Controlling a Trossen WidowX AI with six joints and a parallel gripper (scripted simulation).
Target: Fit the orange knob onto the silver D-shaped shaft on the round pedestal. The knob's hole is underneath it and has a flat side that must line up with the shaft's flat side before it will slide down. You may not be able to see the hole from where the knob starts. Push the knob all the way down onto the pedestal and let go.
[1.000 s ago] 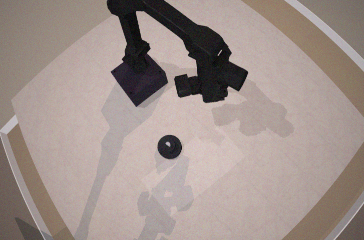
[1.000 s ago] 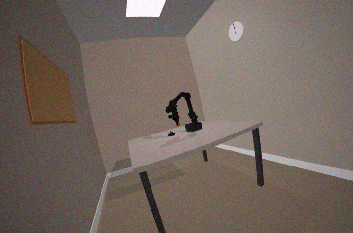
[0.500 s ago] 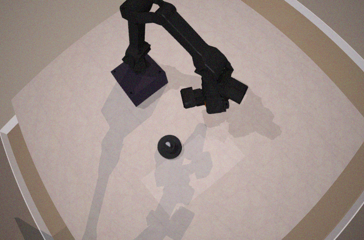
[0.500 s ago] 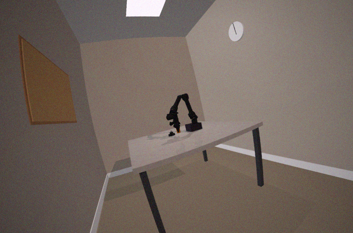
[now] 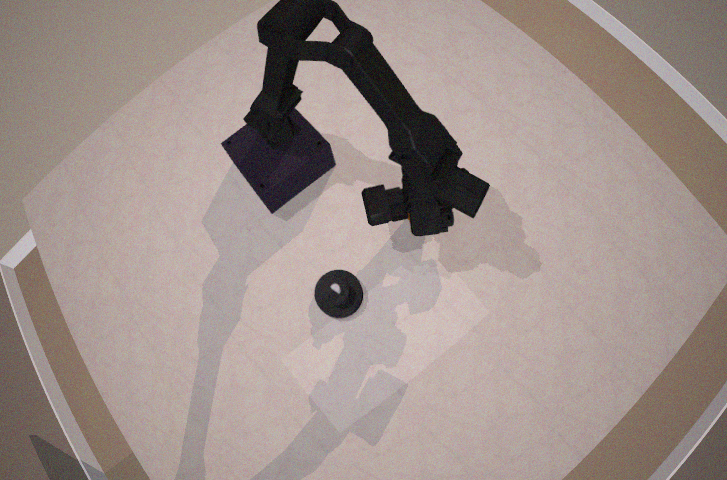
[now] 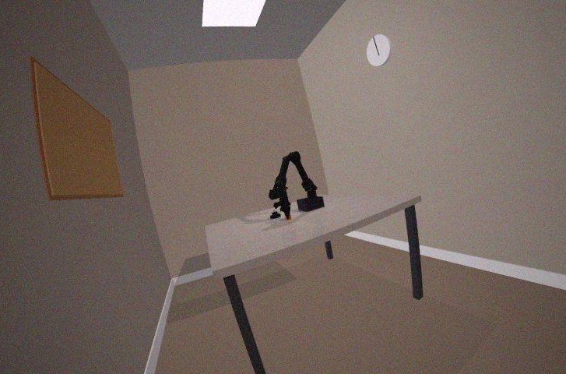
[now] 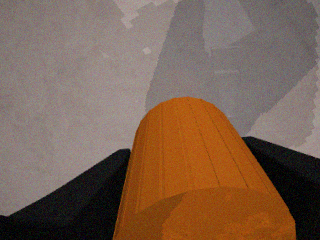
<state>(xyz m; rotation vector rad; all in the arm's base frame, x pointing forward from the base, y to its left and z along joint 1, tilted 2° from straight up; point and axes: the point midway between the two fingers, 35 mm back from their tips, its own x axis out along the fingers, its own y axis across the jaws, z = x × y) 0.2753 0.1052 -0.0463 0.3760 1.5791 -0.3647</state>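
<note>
My gripper tip is 30 mm below the orange knob. Round my gripper tip: round pedestal 200 mm to the right, 20 mm ahead, 20 mm above.
</note>
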